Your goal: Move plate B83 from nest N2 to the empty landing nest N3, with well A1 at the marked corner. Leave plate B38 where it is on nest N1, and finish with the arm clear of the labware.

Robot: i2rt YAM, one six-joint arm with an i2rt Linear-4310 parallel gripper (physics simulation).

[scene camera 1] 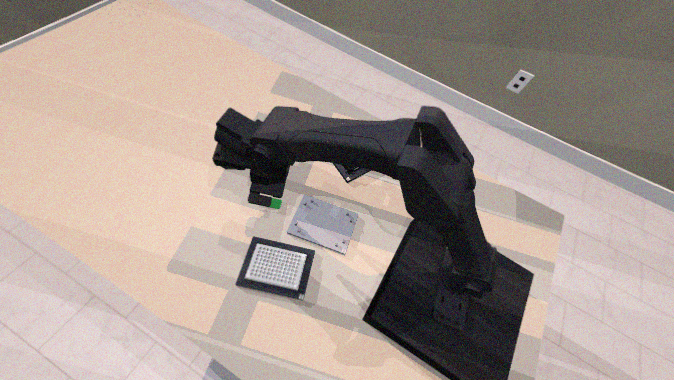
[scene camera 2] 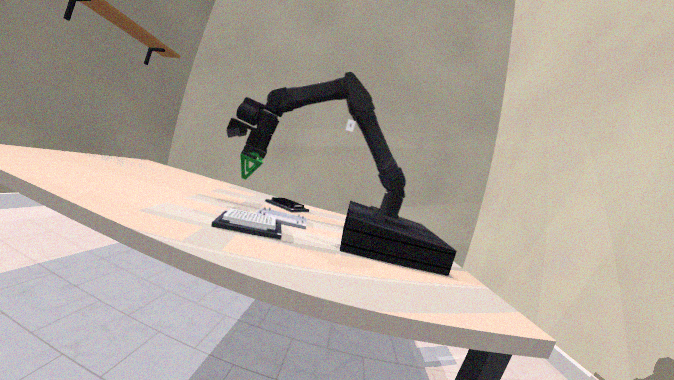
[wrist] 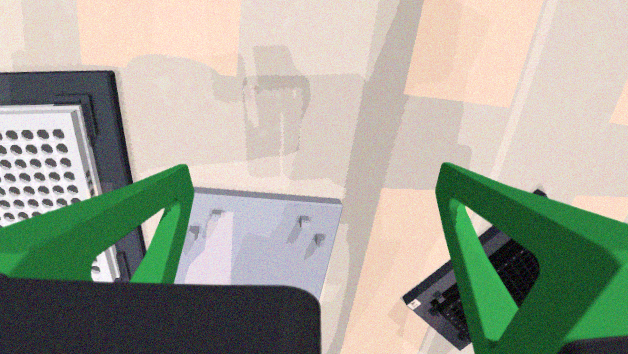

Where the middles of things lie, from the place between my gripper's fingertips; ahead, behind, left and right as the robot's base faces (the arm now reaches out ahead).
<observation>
I see the grey nest plate (scene camera 1: pixel 327 225) 15 cm behind my hand and 10 cm below it.
</observation>
